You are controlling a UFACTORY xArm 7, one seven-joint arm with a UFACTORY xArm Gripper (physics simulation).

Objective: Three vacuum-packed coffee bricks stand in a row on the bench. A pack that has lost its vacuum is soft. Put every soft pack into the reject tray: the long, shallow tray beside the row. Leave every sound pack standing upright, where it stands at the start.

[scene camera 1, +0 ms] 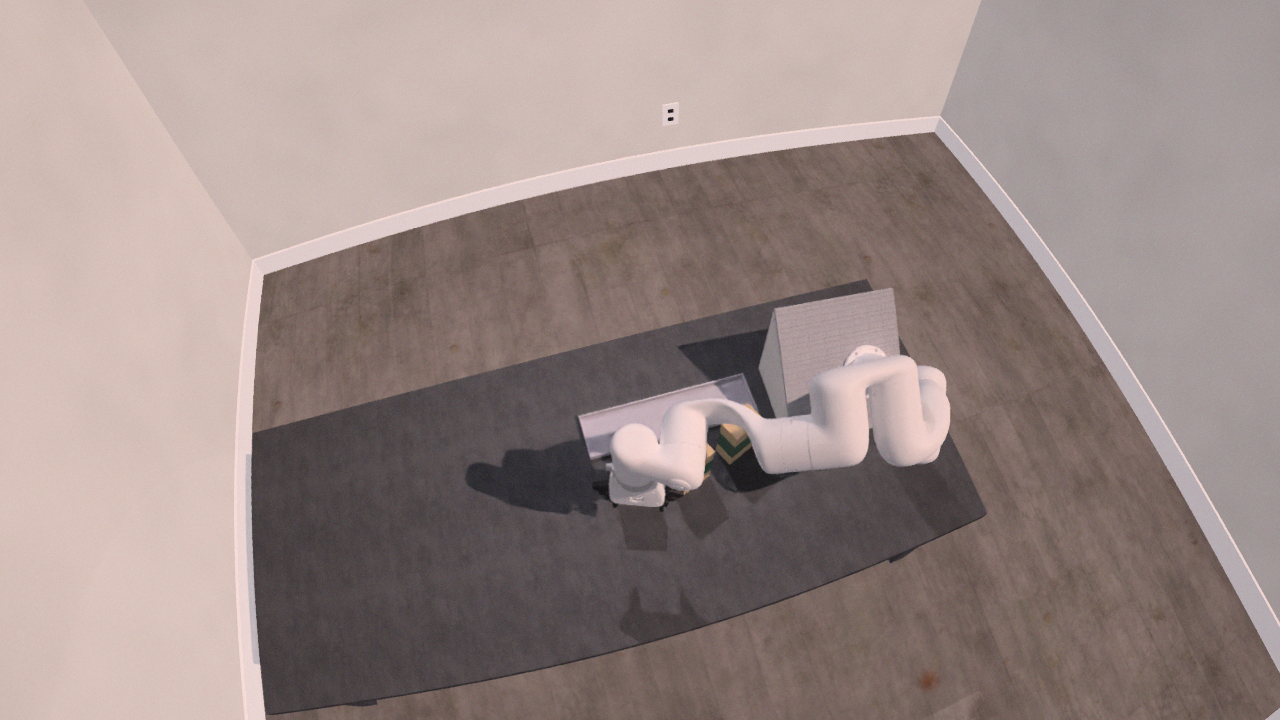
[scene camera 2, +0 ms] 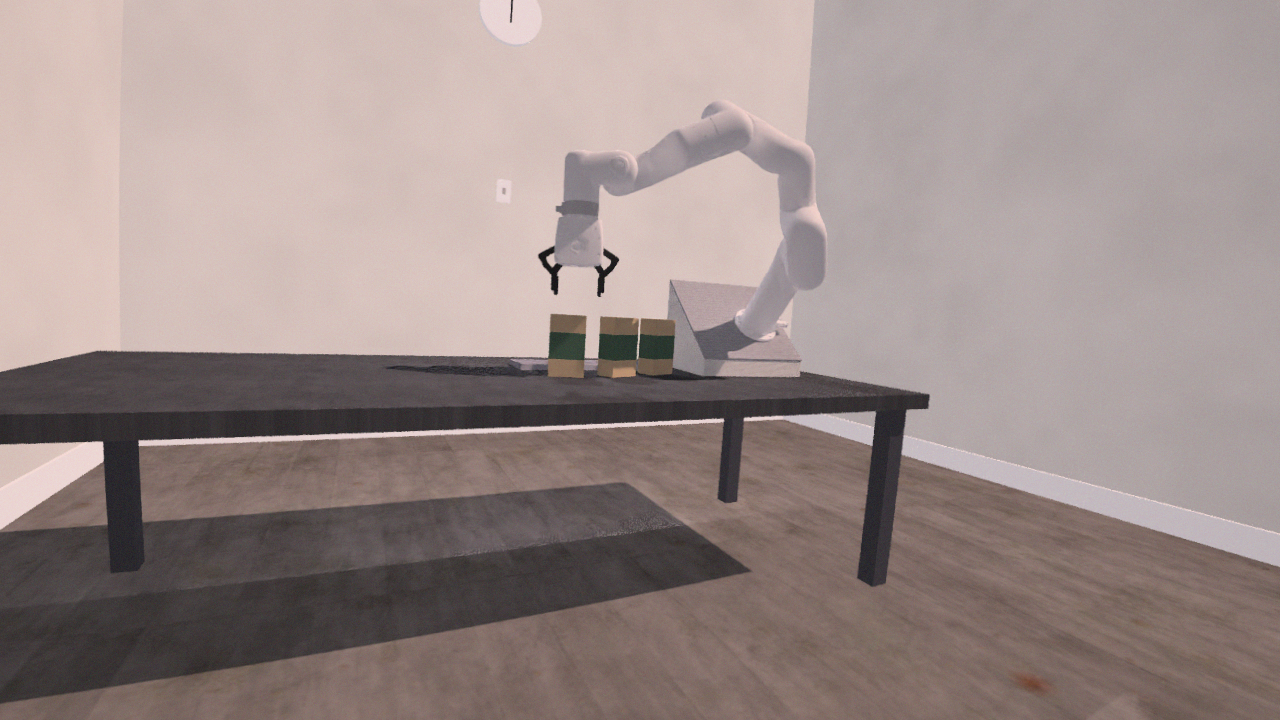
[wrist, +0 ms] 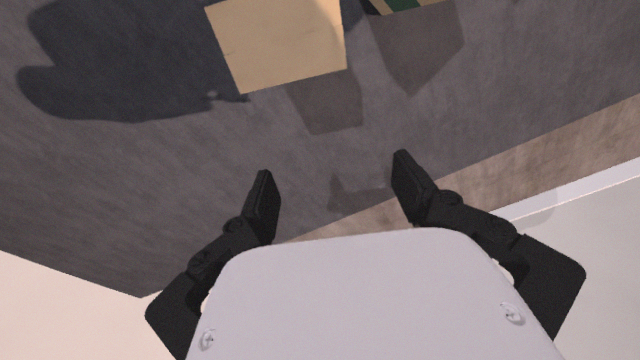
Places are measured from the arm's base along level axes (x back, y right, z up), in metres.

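Pixels of known places: gripper, fingertip midpoint: [scene camera 1: 639,502] [scene camera 2: 577,295] [wrist: 332,176]; arm's base at its link origin: [scene camera 2: 754,326].
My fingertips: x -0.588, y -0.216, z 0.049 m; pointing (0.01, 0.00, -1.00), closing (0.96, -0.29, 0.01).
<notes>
For each thing: its top centre in the pictures, then the offset to it from my fingertips. Level surfaces: height alone.
- left pack at its top centre: [wrist: 280,39] [scene camera 2: 568,314] dx +0.005, dy +0.085, dz -0.043 m
- middle pack at its top centre: [scene camera 1: 692,453] [scene camera 2: 619,317] dx +0.133, dy +0.100, dz -0.043 m
- right pack at its top centre: [scene camera 1: 742,421] [scene camera 2: 658,319] dx +0.257, dy +0.153, dz -0.043 m
- dark bench at its surface level: dz -0.183 m
Three tan coffee packs with green bands stand upright in a row in scene view 2. The left pack [scene camera 2: 567,345] [wrist: 280,45] shows its flat top in the wrist view and is hidden by the gripper in scene view 1. The middle pack [scene camera 2: 617,347] [scene camera 1: 709,460] is turned at an angle and partly hidden in scene view 1. The right pack [scene camera 2: 657,346] [scene camera 1: 733,443] stands nearest the base. Softness cannot be told by eye. The long, shallow reject tray [scene camera 1: 631,418] [scene camera 2: 528,364] lies behind the row. My gripper [scene camera 2: 577,292] [wrist: 332,176] is open and empty, above the left pack's height.
The dark bench [scene camera 1: 402,537] [scene camera 2: 268,385] carries everything. A grey wedge-shaped block [scene camera 1: 832,335] [scene camera 2: 725,322] stands at the right, beside the right end of the tray and by the arm's base. The arm reaches over the tray and the row in scene view 1.
</notes>
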